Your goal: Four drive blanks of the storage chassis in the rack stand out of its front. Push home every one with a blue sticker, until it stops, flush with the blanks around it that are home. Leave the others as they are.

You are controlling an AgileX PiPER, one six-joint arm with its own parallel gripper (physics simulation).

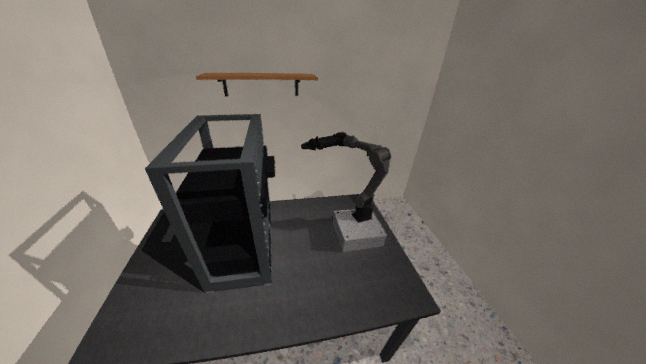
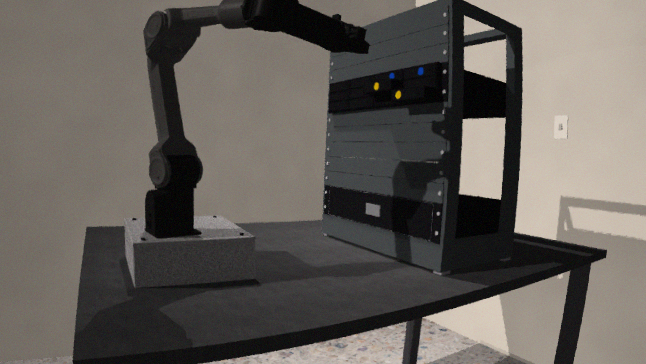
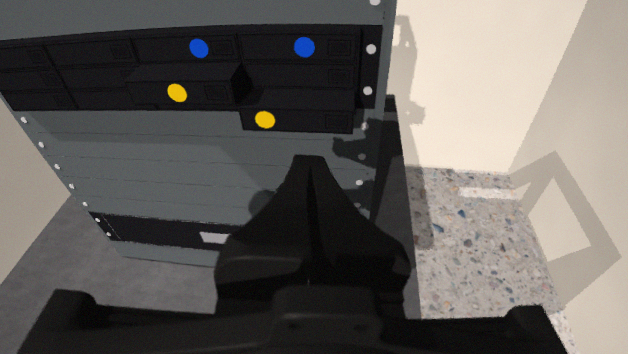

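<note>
The black storage chassis (image 3: 372,70) sits in the upper part of the rack. Two blanks with blue stickers, one at the top right (image 3: 320,49) (image 2: 429,75) and one to its left (image 3: 165,50), stand level with the blanks around them. A yellow-stickered blank (image 3: 200,92) in the middle row stands out. Another yellow-stickered blank (image 3: 305,119) in the bottom row at the right stands out too. My gripper (image 3: 307,173) (image 2: 367,42) (image 1: 303,146) is shut and empty, in front of the rack and clear of the blanks.
The grey rack (image 1: 252,200) (image 2: 452,175) stands on the dark table (image 1: 320,300) (image 2: 350,300). The arm's base is on a pale block (image 1: 364,240) (image 2: 195,262). A wooden shelf (image 1: 257,76) hangs on the wall behind. A black panel (image 2: 345,202) with a pale label is low in the rack.
</note>
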